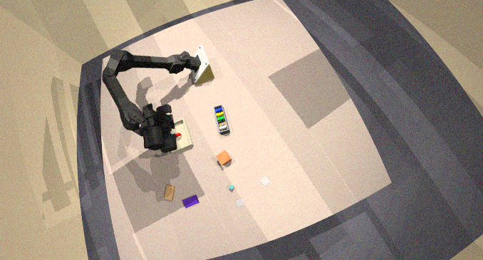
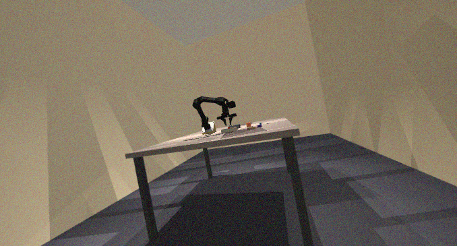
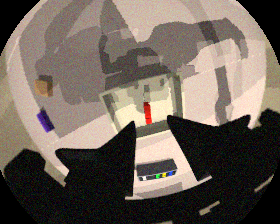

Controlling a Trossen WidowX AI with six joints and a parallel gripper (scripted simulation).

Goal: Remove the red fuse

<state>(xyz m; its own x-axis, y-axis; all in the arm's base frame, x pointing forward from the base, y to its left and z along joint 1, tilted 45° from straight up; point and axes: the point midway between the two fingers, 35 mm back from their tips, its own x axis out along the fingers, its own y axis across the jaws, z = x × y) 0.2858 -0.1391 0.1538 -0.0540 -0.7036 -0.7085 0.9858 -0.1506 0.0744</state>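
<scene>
My gripper tip is 30 mm above the red fuse. Also, from my gripper tip: cream tray 50 mm below.
</scene>
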